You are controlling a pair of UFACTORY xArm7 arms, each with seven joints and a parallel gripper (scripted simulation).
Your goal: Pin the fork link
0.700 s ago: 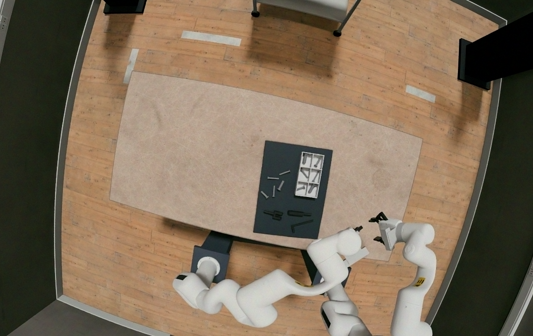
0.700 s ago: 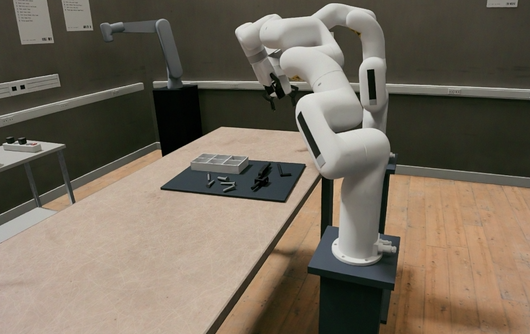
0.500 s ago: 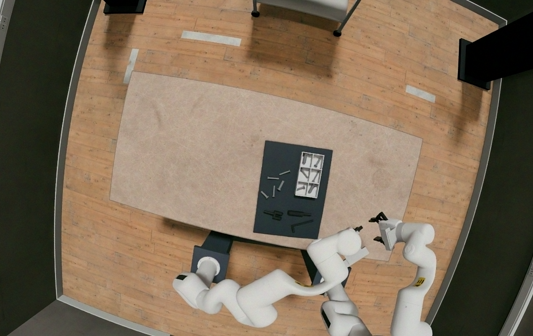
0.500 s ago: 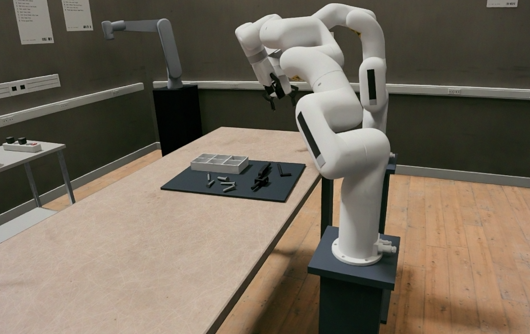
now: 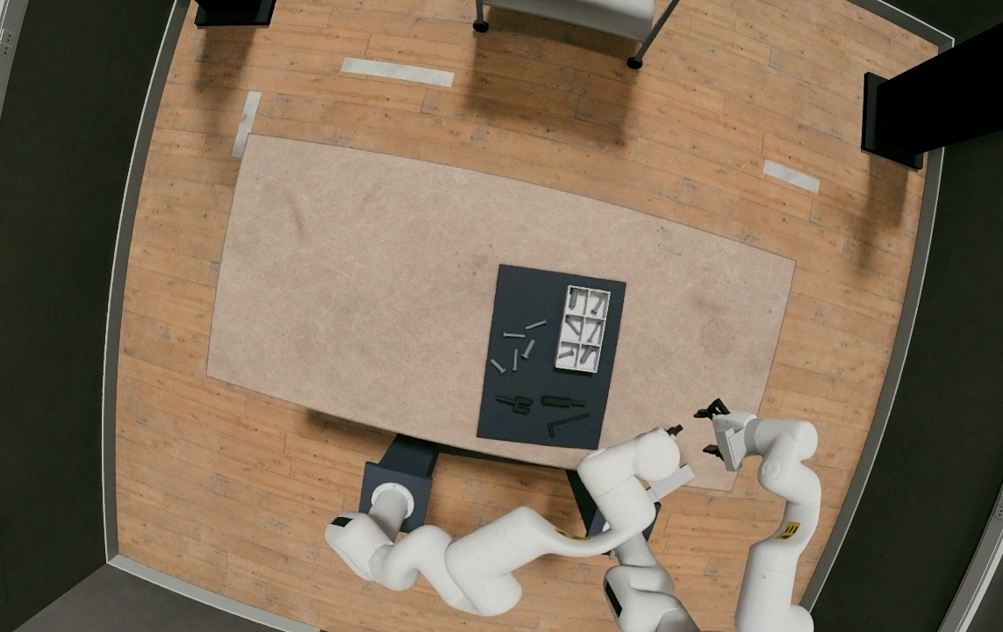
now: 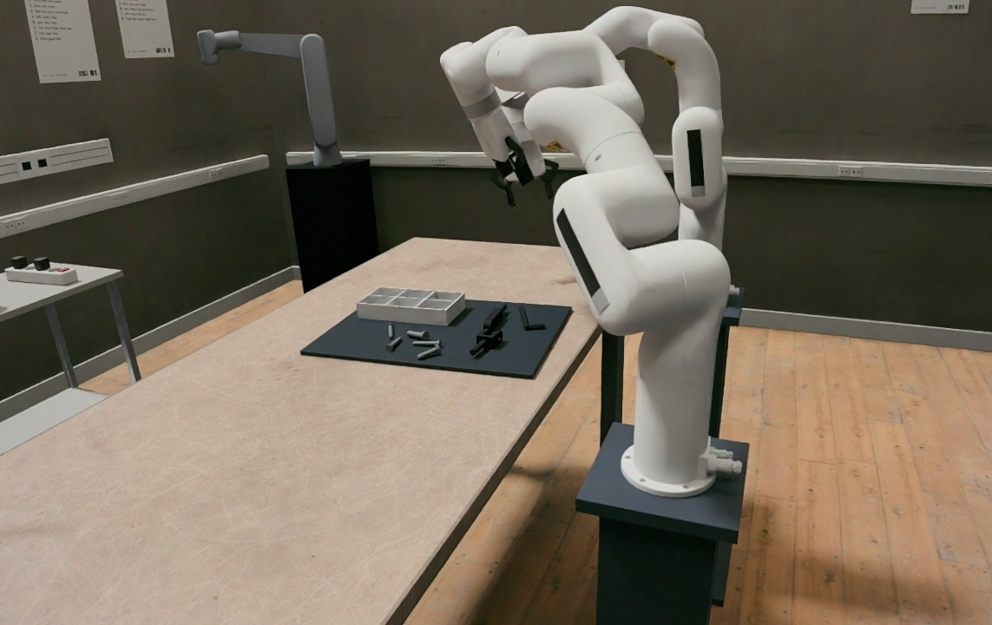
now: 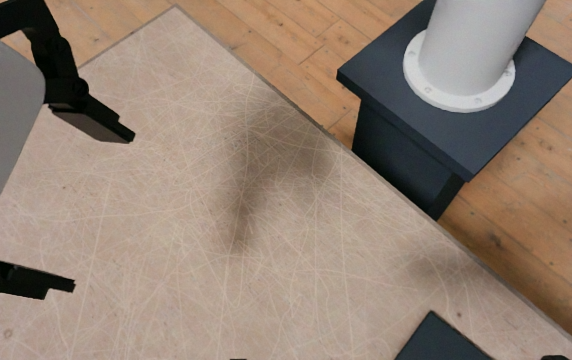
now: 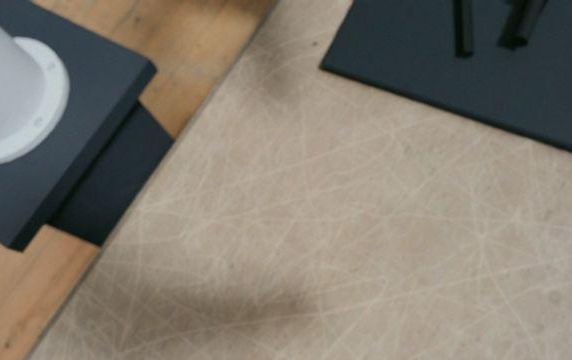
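Note:
Now: right hand 10 mm past the black eye plate, 330 mm to the right of it and 180 mm above it. Also, from my right hand: black l-shaped piece 80 mm behind, 320 mm to the left, 180 mm below; white parts box 190 mm ahead, 310 mm to the left, 180 mm below; dark mat 90 mm ahead, 370 mm to the left, 190 mm below.

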